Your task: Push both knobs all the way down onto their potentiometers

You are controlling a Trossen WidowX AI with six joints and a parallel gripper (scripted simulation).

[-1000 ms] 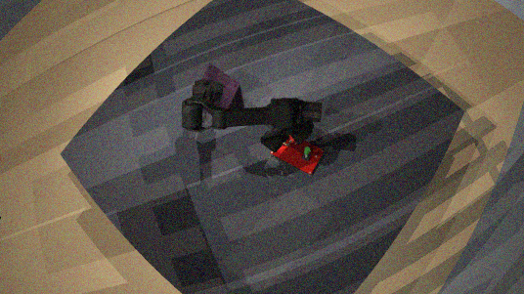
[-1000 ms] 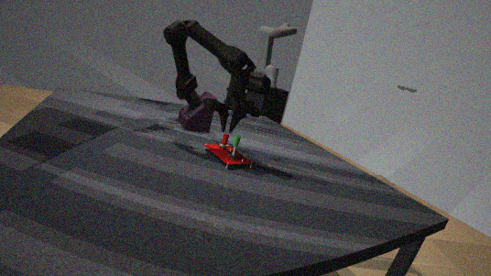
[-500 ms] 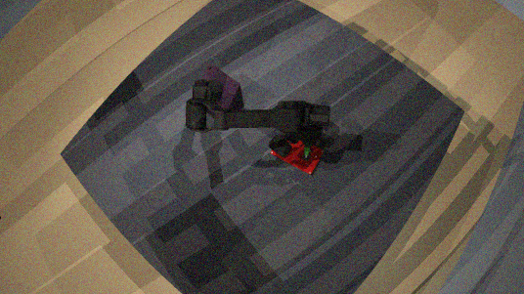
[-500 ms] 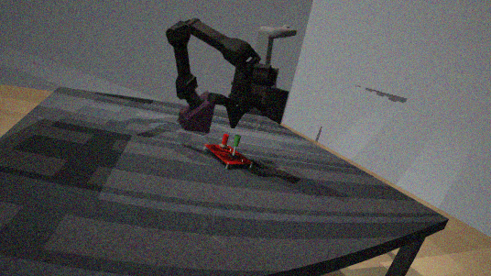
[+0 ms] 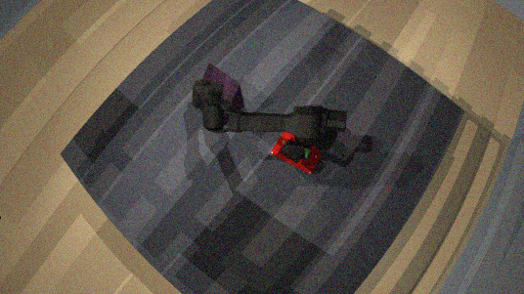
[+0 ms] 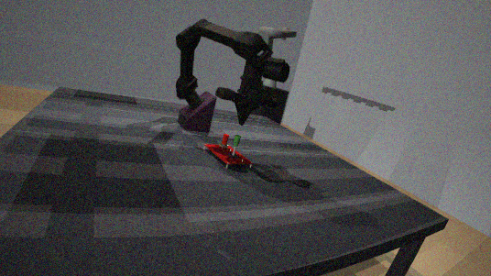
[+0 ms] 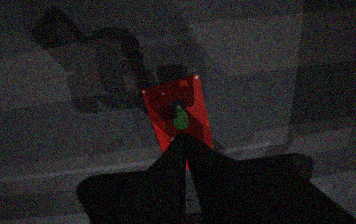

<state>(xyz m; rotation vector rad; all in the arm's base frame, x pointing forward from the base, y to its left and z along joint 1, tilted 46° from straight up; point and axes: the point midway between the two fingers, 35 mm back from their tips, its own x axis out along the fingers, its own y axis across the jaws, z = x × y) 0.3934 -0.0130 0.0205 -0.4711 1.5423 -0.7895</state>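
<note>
The green knob is 5 cm below my gripper tip. Also, from my gripper tip: red knob (8 cm behind, 1 cm to the left, 8 cm below).
</note>
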